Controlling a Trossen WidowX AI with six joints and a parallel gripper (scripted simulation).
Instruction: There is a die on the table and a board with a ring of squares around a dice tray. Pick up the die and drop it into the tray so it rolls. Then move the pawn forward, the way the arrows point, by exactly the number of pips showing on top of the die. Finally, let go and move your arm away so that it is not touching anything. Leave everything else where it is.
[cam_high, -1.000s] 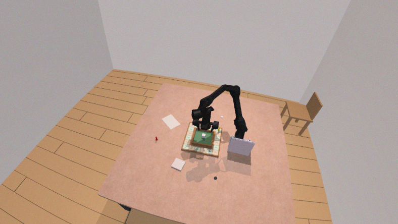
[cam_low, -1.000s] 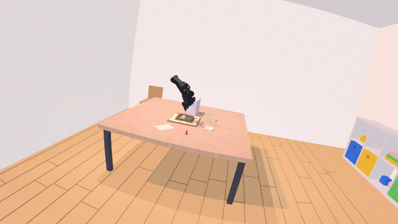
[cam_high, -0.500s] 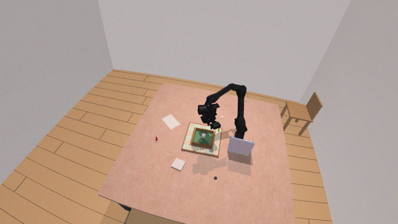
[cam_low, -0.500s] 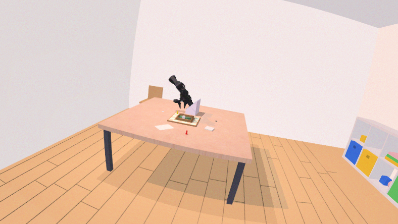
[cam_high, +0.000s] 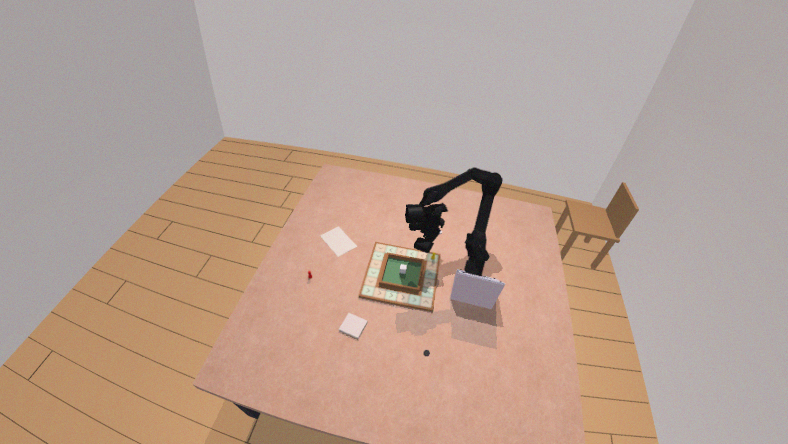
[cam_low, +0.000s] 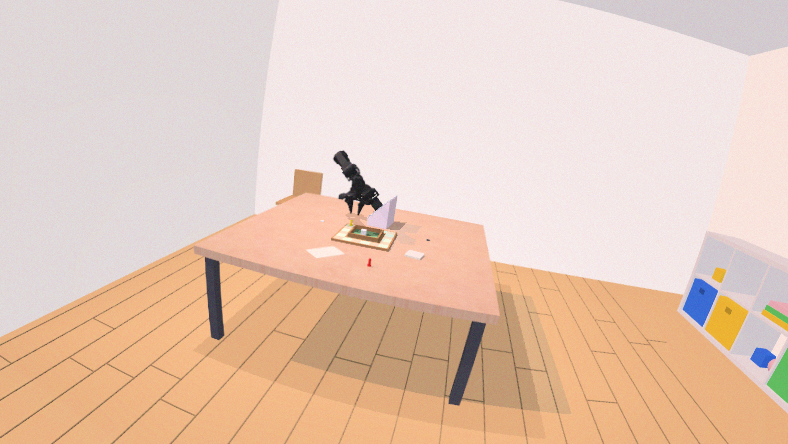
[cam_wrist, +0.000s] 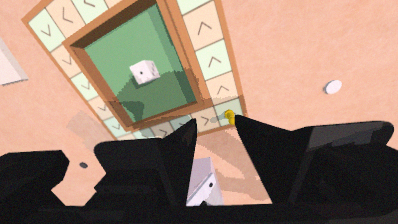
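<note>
Now: the yellow pawn 30 mm behind my gripper tip, 20 mm to the right of it and 60 mm below it. The rest, counted from my gripper tip: small white bit: 20 mm behind, 200 mm to the right, 80 mm below; then green dice tray: 70 mm ahead, 100 mm to the left, 80 mm below; then white die: 70 mm ahead, 90 mm to the left, 60 mm below.
</note>
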